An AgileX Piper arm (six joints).
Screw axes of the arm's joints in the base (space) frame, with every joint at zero. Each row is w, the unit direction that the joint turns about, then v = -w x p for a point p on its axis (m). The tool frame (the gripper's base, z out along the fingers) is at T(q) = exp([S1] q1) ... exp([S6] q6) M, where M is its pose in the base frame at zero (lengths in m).
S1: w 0 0 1 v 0 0 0
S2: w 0 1 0 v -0.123 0 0
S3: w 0 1 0 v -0.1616 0 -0.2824
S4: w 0.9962 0 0.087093 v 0 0.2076 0
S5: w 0 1 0 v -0.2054 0 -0.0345
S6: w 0.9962 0 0.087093 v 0 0.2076 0
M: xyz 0.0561 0 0.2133 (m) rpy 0 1.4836 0 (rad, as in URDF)
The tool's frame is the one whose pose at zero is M.
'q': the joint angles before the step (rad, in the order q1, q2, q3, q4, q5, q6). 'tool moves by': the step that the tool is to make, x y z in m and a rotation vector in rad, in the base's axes. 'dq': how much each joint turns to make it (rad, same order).
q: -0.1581 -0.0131 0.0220 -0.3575 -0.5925 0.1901
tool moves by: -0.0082 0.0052 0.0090 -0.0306 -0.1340 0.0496
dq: 0.0004 0.0000 0.0001 -0.0031 -0.1460 -0.0028
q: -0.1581 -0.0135 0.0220 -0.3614 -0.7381 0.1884
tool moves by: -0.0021 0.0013 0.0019 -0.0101 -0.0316 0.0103
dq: -0.0001 0.0003 0.0001 -0.0024 -0.0348 -0.0025
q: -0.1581 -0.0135 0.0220 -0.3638 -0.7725 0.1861
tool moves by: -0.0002 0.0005 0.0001 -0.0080 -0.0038 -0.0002
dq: -0.0001 0.0004 0.0002 -0.0057 -0.0055 -0.0022
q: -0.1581 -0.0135 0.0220 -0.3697 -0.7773 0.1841
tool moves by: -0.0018 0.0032 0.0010 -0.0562 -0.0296 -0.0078
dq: -0.0010 0.0000 0.0000 -0.0346 -0.0342 -0.0237
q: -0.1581 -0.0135 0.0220 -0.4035 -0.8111 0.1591
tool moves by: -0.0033 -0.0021 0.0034 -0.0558 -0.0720 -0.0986
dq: -0.0004 0.0001 0.0001 0.0558 -0.0400 -0.1587
